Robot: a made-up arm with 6 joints.
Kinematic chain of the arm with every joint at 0, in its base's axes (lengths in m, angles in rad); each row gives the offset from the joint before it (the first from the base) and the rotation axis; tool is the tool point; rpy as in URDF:
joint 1: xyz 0 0 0.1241 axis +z
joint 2: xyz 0 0 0 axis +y
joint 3: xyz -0.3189 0 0.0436 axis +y
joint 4: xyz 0.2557 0 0.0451 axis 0.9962 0 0.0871
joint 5: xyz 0 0 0 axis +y
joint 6: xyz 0.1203 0 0.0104 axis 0.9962 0 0.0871
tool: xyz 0 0 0 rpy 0 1.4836 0
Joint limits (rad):
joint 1: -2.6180..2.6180
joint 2: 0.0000..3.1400
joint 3: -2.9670..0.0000
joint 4: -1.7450..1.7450
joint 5: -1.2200..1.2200
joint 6: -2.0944..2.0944
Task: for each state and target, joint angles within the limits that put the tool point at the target. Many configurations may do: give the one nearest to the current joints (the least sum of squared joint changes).
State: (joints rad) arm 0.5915 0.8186 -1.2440 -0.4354 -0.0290 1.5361
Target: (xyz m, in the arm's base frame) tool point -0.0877 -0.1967 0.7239
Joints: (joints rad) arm 1.1740 0.6167 -1.9582 -0.3934 -0.1062 1.5361
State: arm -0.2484 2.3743 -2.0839 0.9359 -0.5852 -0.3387
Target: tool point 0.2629 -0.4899 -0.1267
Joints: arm -0.9708 2.9215 -1.7959 1.0246 -0.6172 -0.3387
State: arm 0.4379 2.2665 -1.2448 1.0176 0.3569 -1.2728
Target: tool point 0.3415 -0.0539 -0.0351
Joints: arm -0.2258 2.3185 -0.9030 0.9624 0.2429 -1.2728
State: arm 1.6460 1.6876 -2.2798 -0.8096 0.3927 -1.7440
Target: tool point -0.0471 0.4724 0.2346
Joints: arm 1.7689 1.9538 -1.4700 -0.6815 0.6620 -1.7440
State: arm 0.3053 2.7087 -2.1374 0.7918 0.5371 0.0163
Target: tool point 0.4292 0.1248 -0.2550
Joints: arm 0.1861 3.1286 -1.8907 0.7467 0.5539 0.0163
